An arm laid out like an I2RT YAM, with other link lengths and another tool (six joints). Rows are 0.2 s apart.
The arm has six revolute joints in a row. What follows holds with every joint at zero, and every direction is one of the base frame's.
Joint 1 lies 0.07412 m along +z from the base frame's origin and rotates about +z.
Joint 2 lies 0.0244 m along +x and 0.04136 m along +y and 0.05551 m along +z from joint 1 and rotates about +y.
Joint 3 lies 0.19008 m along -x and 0.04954 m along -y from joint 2 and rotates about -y.
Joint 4 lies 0.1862 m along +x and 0.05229 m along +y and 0.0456 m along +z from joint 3 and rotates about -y.
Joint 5 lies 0.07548 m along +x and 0.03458 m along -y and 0.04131 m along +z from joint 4 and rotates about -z.
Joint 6 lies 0.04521 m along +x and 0.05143 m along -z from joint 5 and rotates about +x.
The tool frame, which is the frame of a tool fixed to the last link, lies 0.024 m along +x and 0.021 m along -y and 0.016 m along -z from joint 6; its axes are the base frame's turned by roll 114.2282, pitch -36.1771 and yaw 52.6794 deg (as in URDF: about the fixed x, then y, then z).
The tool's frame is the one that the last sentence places.
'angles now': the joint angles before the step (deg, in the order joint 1, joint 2, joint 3, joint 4, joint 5, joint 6). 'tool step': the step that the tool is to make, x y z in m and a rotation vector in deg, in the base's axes. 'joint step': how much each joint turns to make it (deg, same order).
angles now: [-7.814 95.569 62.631 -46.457 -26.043 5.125]
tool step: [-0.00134 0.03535 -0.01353 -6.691 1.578 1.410]
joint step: [11.061 0.984 -2.994 5.901 8.569 8.700]
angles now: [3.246 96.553 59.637 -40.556 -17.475 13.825]
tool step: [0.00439 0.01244 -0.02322 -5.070 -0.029 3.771]
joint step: [4.633 5.441 -1.290 6.206 5.115 -0.241]
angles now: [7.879 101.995 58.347 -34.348 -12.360 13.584]
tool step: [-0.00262 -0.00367 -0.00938 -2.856 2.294 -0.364]
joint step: [-0.021 2.644 -0.022 -0.023 2.535 -0.131]
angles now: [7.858 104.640 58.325 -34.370 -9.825 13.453]
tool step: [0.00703 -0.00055 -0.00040 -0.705 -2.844 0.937]
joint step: [0.001 0.044 -0.067 2.647 0.897 -1.135]
